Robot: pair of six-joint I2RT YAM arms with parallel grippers.
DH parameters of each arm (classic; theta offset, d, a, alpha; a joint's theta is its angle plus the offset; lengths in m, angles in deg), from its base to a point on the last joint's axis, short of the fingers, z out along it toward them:
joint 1: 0 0.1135 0.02 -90
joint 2: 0 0 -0.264 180
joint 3: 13.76 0 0.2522 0
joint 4: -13.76 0 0.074 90
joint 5: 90 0 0 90
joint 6: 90 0.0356 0 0
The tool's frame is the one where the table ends.
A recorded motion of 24 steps. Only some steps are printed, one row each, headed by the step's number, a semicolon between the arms.
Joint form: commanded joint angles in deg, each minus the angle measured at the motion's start. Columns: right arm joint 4, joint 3, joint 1, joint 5, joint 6, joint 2; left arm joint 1, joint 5, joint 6, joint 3, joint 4, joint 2.
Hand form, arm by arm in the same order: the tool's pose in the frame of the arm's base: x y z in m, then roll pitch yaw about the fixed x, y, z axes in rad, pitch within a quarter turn. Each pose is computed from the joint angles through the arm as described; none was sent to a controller.
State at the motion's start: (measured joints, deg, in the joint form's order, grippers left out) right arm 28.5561 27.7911 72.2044 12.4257 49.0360 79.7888; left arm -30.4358 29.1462 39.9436 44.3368 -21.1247 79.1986
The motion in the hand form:
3: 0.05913 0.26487 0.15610 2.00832 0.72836 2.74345; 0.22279 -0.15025 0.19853 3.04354 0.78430 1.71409
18: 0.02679 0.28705 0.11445 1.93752 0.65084 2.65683; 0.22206 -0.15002 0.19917 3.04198 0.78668 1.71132
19: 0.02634 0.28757 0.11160 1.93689 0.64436 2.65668; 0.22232 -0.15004 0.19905 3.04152 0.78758 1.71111
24: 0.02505 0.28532 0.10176 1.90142 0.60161 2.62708; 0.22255 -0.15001 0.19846 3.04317 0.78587 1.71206
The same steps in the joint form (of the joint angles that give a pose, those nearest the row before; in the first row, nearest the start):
3: 10.24 -2.48 8.91 17.03 7.25 5.62; 0.16 0.15 -0.50 0.31 1.77 -0.02
18: 25.27 -1.67 16.82 25.51 15.17 21.36; 0.13 0.24 -0.48 0.22 1.72 -0.28
19: 26.13 -1.69 16.90 25.46 15.58 22.26; 0.16 0.28 -0.48 0.22 1.83 -0.23
24: 32.00 -2.90 17.18 25.71 17.59 25.56; 0.19 0.28 -0.42 0.22 1.81 -0.10

